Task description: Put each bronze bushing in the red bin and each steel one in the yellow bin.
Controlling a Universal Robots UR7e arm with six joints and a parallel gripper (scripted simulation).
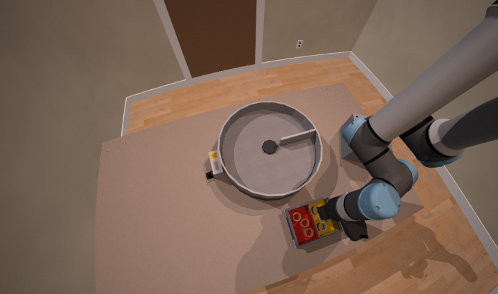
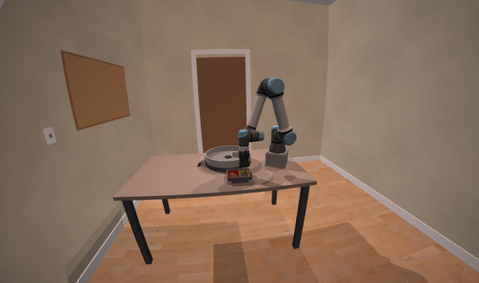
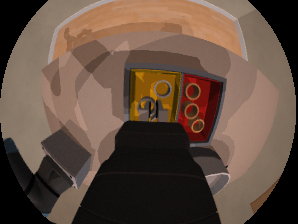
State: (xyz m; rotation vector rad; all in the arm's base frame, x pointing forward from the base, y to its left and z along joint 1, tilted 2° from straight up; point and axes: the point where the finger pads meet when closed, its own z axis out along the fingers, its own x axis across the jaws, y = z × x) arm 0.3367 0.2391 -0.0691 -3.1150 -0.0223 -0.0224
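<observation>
Now: hand 4 cm short of the red bin and 2 cm above it. Also, from my hand: turntable 34 cm to the right, 11 cm ahead, 1 cm above.
</observation>
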